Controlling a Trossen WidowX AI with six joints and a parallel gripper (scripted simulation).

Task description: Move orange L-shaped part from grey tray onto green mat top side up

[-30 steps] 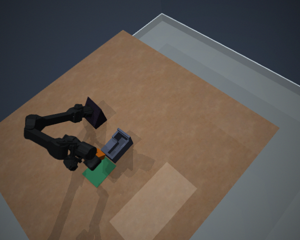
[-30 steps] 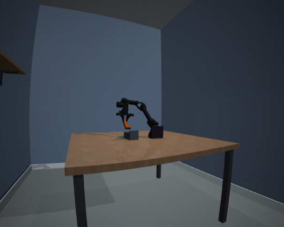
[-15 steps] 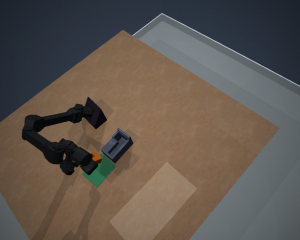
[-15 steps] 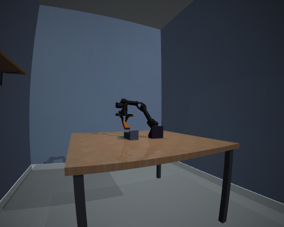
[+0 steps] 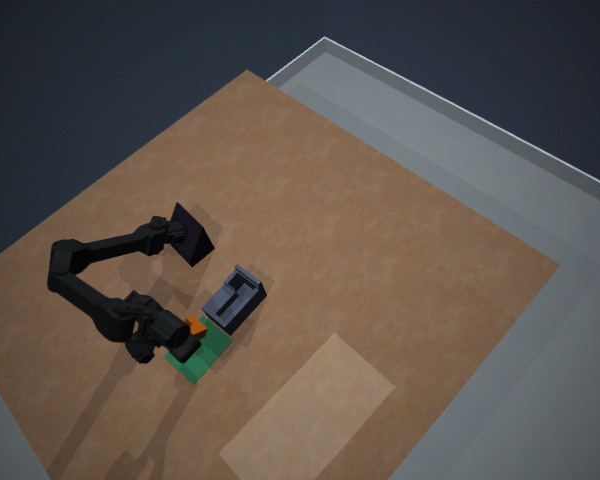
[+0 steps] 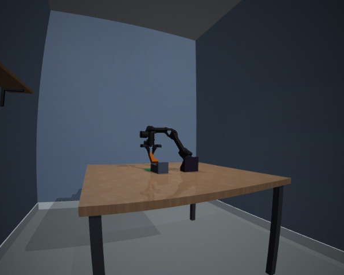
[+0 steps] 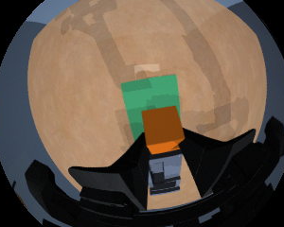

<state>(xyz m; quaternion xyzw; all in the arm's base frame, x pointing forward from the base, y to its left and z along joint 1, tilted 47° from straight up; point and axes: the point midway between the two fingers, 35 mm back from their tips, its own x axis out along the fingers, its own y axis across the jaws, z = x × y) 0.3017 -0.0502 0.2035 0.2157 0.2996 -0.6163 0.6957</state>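
My gripper tip is 14 cm above the green mat, 2 cm to the right of it and 1 cm past it. From my gripper tip the other things lie so: orange L-shaped part: 3 cm to the left, 3 cm below, 2 cm behind.
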